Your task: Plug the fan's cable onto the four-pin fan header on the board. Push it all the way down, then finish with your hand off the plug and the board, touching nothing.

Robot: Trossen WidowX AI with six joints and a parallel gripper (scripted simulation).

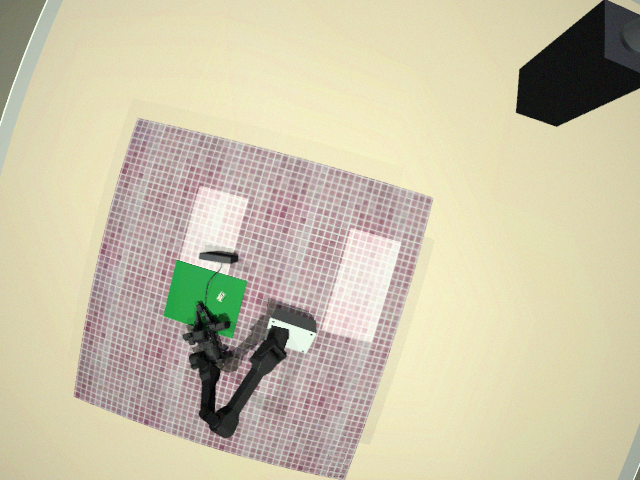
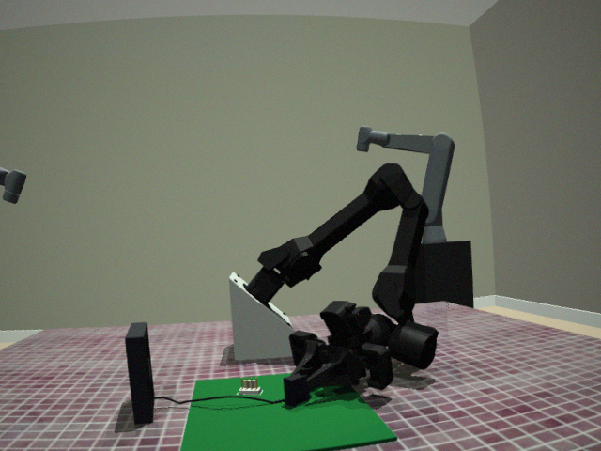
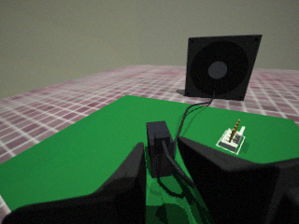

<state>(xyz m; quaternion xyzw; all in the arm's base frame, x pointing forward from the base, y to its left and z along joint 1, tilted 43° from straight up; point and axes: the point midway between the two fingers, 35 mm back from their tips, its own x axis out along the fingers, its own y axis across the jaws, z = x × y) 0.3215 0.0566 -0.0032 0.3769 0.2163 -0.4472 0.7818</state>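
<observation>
Now: the dark plug 10 mm below my gripper tip. From my gripper tip the other things lie so: fan: 210 mm to the right, 50 mm behind, 30 mm above; then green board: 50 mm below, 40 mm to the right.
</observation>
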